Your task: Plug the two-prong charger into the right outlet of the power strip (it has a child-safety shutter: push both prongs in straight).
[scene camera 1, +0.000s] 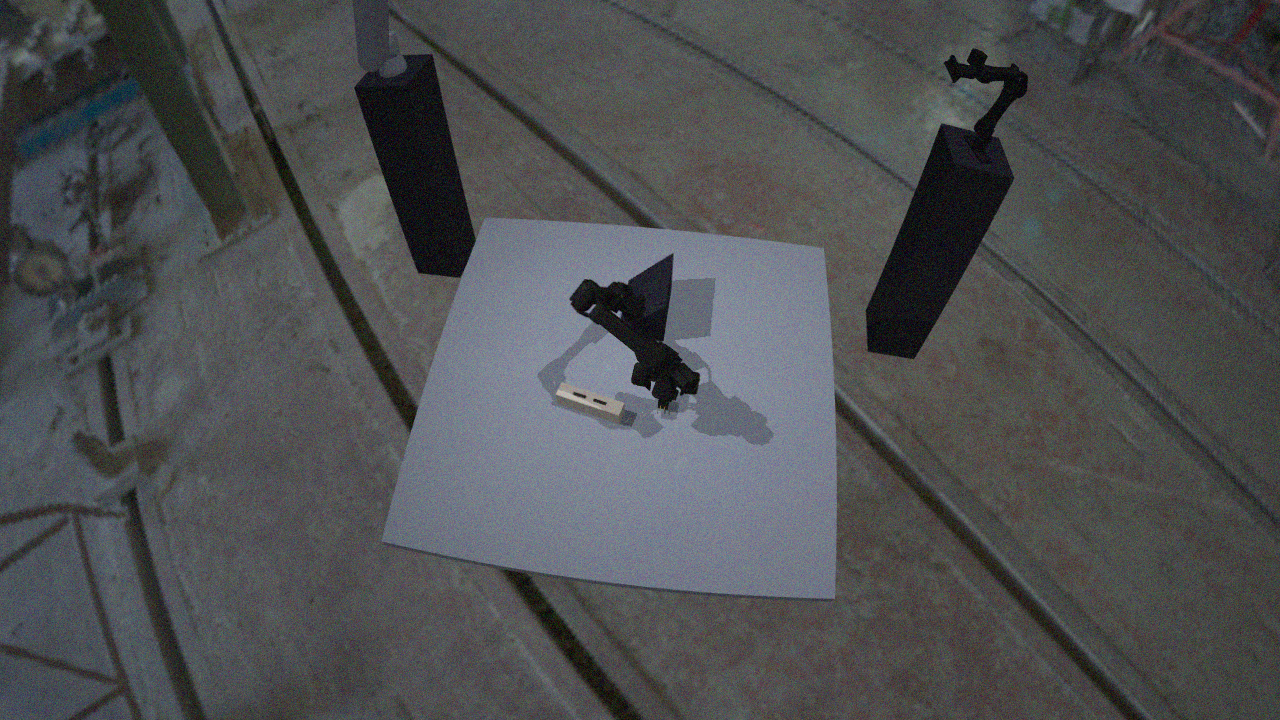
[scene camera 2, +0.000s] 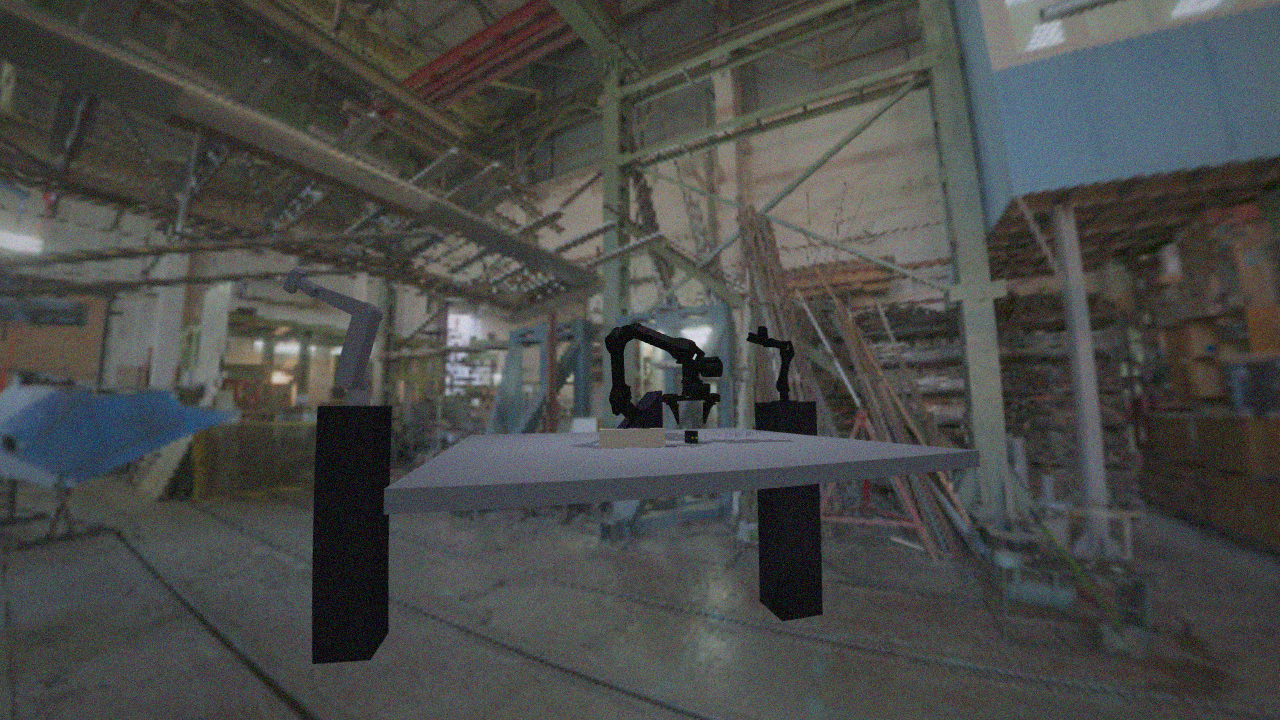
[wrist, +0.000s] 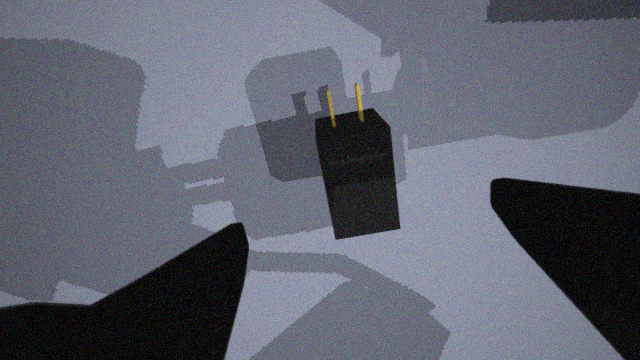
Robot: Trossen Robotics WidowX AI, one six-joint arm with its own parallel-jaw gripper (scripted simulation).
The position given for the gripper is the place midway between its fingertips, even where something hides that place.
Note:
The gripper [scene camera 2: 691, 423] is open, with nothing in its grasp. Also in view: a black two-prong charger [wrist: 355, 151].
The gripper also shows in scene camera 1 [scene camera 1: 665, 391] and in the wrist view [wrist: 365, 213].

